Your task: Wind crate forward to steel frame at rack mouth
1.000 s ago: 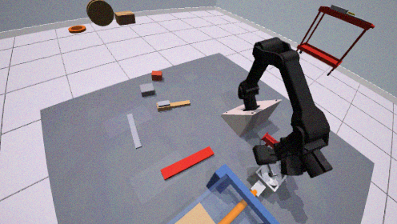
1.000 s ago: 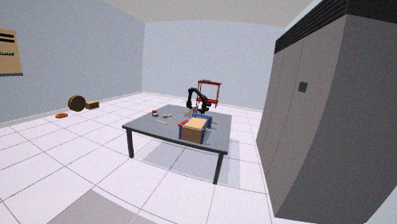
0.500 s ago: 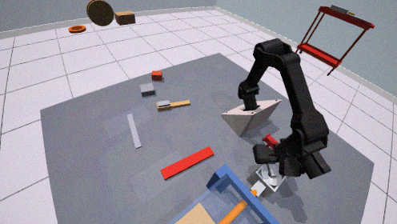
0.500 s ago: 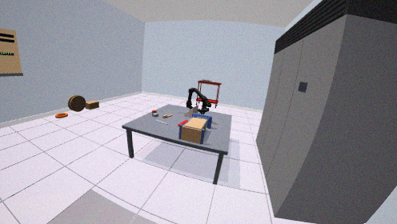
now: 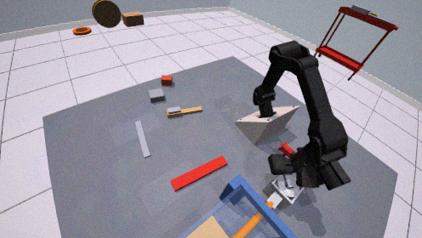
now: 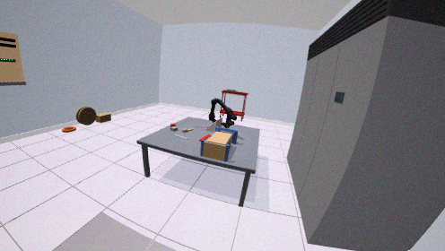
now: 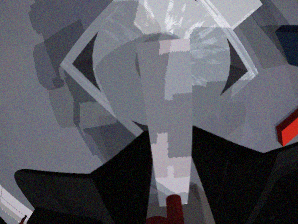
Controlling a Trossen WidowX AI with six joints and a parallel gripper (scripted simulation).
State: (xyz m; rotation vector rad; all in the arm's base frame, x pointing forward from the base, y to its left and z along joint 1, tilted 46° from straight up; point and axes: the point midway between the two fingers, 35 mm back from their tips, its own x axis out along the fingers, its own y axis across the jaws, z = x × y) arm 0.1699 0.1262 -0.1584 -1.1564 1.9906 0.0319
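The winch handle is 1 cm behind my gripper tip, 1 cm to the right of it and 2 cm above it. From my gripper tip the other things lie so: red knob: 4 cm behind, 4 cm to the right, 5 cm above; then hand winch: 2 cm ahead, 3 cm to the left, 6 cm below; then blue frame: 19 cm ahead, 2 cm to the left, 2 cm above.
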